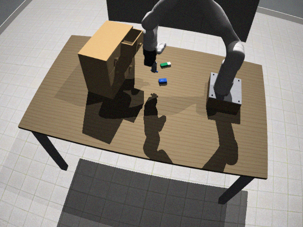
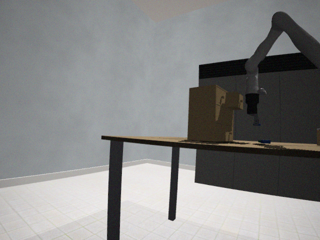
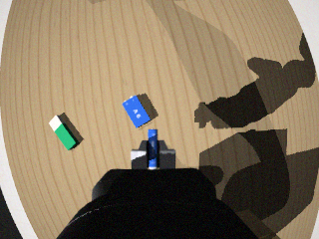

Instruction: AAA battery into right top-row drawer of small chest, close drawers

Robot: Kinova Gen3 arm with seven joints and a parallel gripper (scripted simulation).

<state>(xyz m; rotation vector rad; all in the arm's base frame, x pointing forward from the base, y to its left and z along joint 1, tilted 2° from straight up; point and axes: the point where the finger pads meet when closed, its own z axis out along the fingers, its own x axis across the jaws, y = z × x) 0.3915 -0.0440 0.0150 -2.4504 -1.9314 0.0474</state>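
Now: the blue block 6 cm behind my hand, 2 cm to the right of it and 11 cm below it. Round my hand: green-and-white block: 6 cm behind, 16 cm to the right, 11 cm below; then AAA battery: 1 cm below.
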